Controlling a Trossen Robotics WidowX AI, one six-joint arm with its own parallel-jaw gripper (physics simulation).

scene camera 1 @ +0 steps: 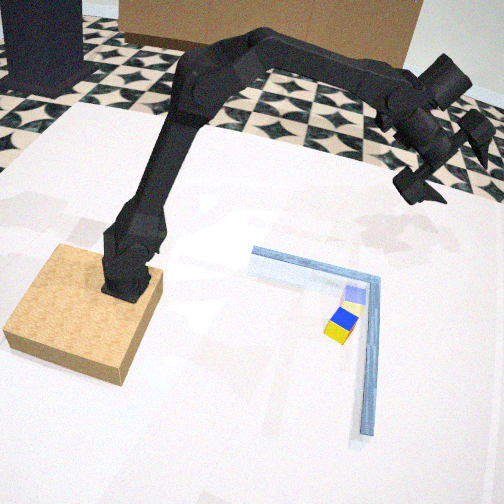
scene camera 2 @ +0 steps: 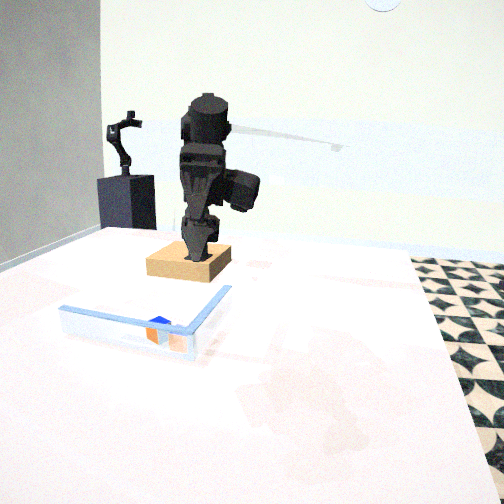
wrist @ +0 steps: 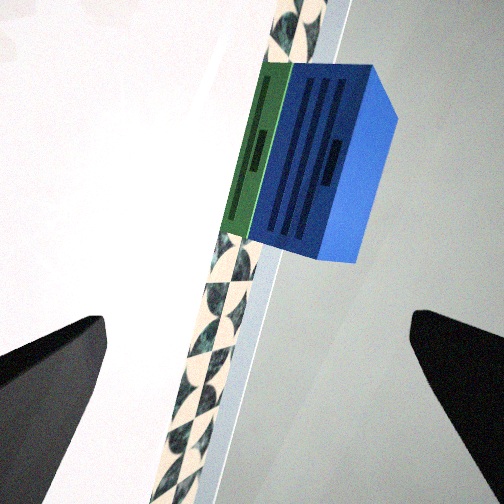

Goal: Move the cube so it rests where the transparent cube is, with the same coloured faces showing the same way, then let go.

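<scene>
The cube (scene camera 1: 341,324) lies on the white table inside the corner of the light blue L-shaped rail (scene camera 1: 370,330), blue face up and yellow face toward the front. In scene camera 2 the cube (scene camera 2: 154,330) shows blue on top and orange on the side. The transparent target cube (scene camera 1: 353,297) sits right beside it in the rail's corner, also seen faintly in scene camera 2 (scene camera 2: 178,341). My gripper (scene camera 1: 452,165) is open and empty, raised high and far to the right of the cube. In the wrist view only the two dark fingertips (wrist: 250,375) show; the cube is not in it.
The arm stands on a wooden base block (scene camera 1: 85,310) at the table's left. The wrist view shows a distant blue and green box (wrist: 310,160) and a strip of checkered floor (wrist: 215,350). A dark cabinet (scene camera 1: 40,40) stands beyond the table.
</scene>
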